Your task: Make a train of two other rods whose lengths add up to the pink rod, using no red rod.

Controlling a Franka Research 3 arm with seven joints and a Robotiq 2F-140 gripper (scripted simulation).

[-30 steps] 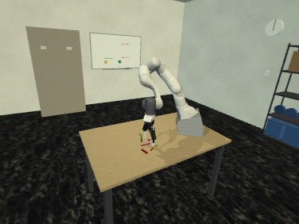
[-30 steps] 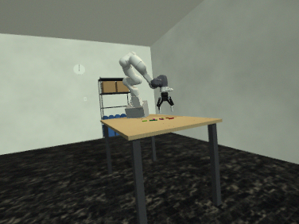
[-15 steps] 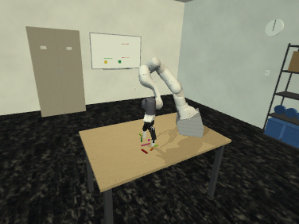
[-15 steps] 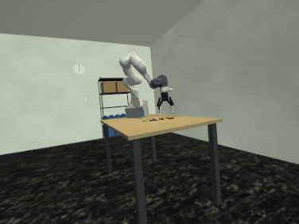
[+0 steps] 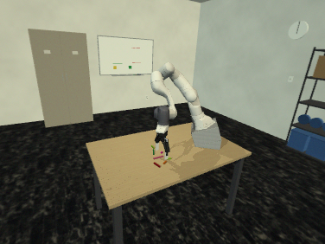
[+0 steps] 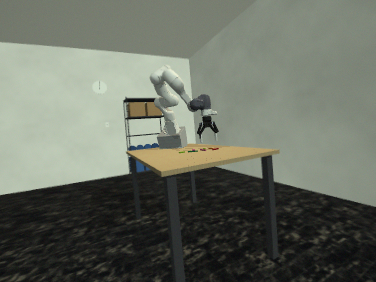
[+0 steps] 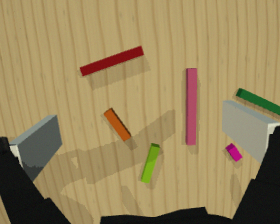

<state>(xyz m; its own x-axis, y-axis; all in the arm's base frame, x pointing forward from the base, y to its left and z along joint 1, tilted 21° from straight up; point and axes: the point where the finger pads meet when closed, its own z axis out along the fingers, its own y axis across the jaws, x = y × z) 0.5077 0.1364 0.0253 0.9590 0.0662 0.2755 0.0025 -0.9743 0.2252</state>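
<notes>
Now: hand 20 mm past the orange rod, 30 mm to the right of it and 70 mm above it. Also, from my hand: red rod 50 mm ahead, 30 mm to the left, 70 mm below; then pink rod 10 mm behind, 60 mm to the right, 70 mm below; then magenta rod 70 mm behind, 110 mm to the right, 70 mm below.
</notes>
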